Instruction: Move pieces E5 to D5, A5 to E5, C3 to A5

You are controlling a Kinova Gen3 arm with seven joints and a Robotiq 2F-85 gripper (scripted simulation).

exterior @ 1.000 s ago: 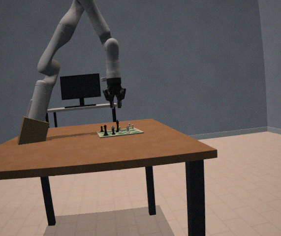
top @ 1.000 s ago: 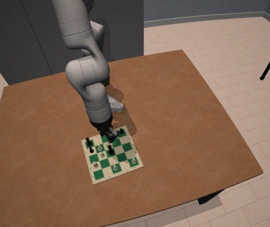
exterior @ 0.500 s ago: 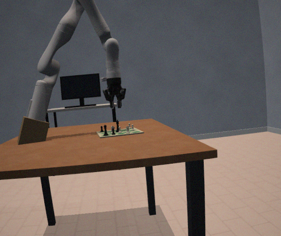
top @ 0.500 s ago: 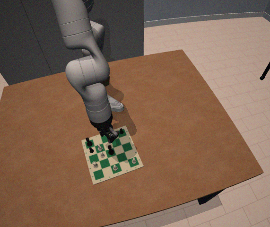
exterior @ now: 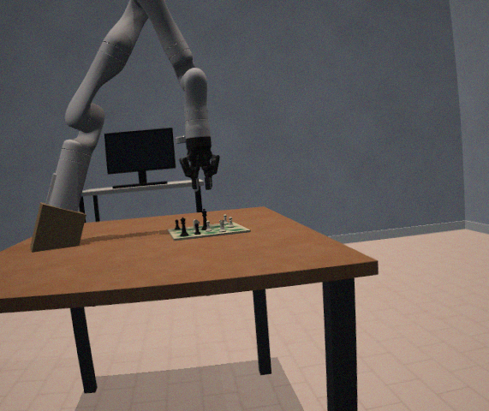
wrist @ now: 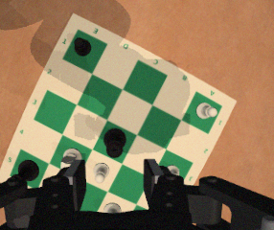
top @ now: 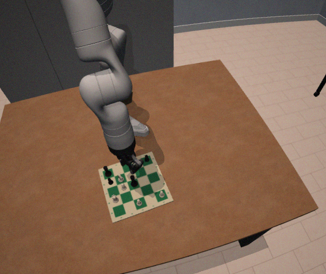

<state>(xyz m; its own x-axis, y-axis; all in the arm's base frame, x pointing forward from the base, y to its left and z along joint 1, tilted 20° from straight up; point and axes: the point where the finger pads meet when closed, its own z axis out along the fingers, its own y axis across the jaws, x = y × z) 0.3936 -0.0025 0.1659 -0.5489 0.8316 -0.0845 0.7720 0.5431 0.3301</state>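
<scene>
The tall black piece is 11 cm below my hand. The rest, counted from my hand: white rook: 12 cm below, 7 cm to the right, 5 cm ahead; chessboard: 14 cm below.
</scene>
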